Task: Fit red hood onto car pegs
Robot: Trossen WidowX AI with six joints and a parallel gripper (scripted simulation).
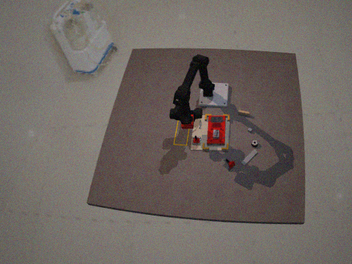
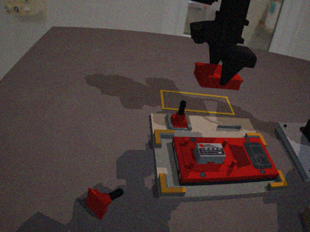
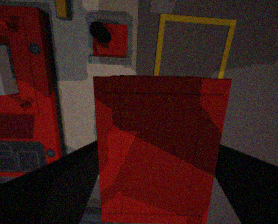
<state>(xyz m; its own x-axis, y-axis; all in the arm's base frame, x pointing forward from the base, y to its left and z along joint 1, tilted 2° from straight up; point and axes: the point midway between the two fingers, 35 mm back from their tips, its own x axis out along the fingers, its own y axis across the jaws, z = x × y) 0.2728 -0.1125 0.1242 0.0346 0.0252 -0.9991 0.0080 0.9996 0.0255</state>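
Now: the grey engine block 5 cm ahead of my gripper tip, 17 cm to the left of it and 8 cm below it. Round my gripper tip: red hood 1 cm above; jig 3 cm ahead, 14 cm to the left, 9 cm below; wooden block 12 cm behind, 34 cm to the left, 9 cm below.
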